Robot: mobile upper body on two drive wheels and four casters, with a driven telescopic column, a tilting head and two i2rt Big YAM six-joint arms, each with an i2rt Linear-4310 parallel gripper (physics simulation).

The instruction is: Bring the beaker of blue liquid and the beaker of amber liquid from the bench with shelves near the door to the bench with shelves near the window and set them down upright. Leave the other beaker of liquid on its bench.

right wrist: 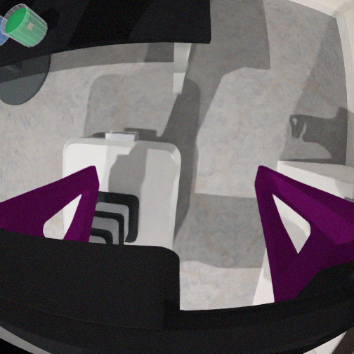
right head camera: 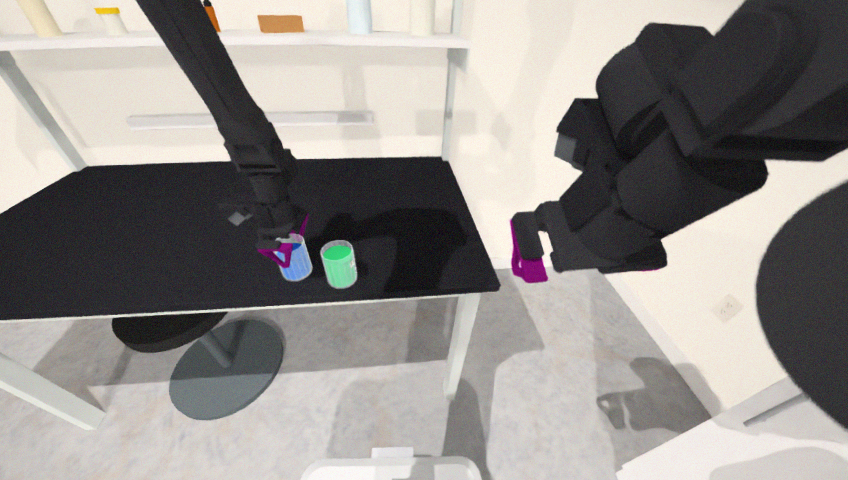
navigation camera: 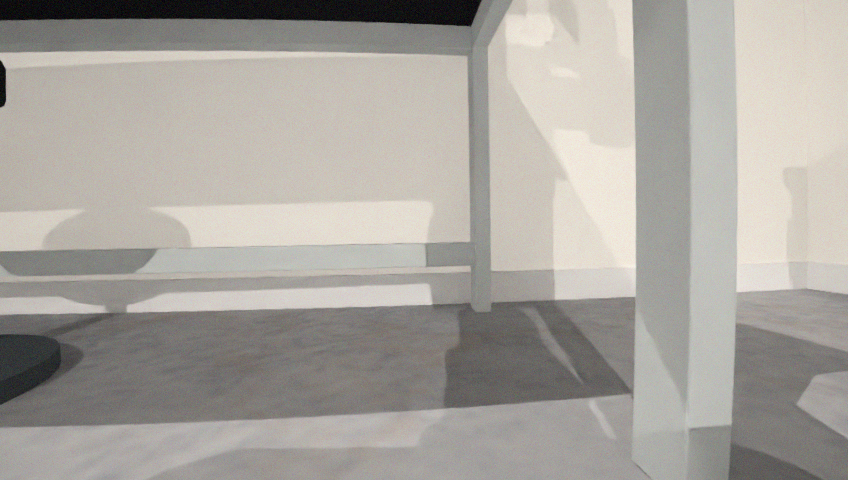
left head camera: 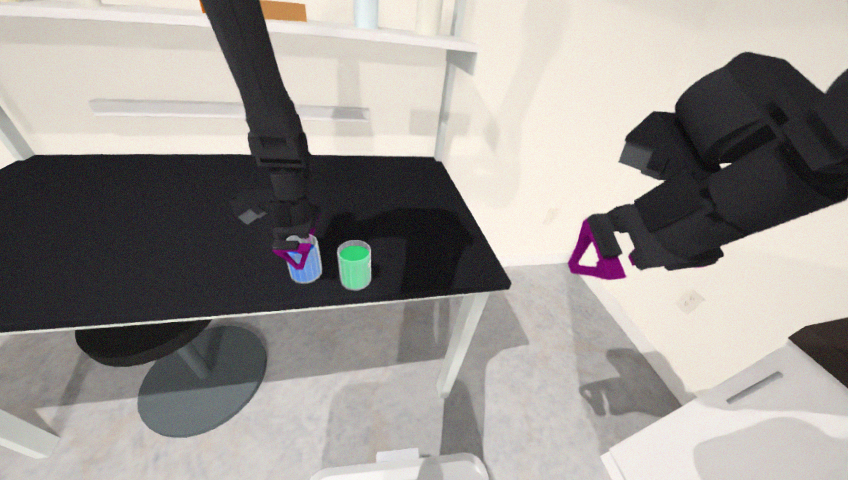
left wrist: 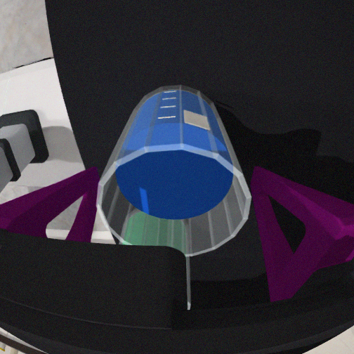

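The beaker of blue liquid [left head camera: 305, 266] [right head camera: 296, 263] [left wrist: 175, 185] stands upright on the black bench top [left head camera: 148, 249] [right head camera: 148, 249] near its front edge. The beaker of green liquid [left head camera: 355, 267] [right head camera: 339, 265] [right wrist: 27, 27] stands upright just to its right in the head views; in the left wrist view it shows partly behind the blue beaker's glass. My left gripper [left head camera: 300, 246] [left wrist: 175, 175] is open, its fingers on either side of the blue beaker's rim, not gripping it. My right gripper [right wrist: 176, 174] is open and empty, off the bench's right end. The amber beaker does not show.
A shelf [left head camera: 148, 17] [right head camera: 178, 39] with bottles and boxes runs above the bench. A stool [left head camera: 202, 380] [right head camera: 226, 368] stands under the front edge. A white cabinet [left head camera: 737, 428] is at the lower right. A bench leg [left head camera: 464, 344] [navigation camera: 684, 208] stands at the bench's right front corner.
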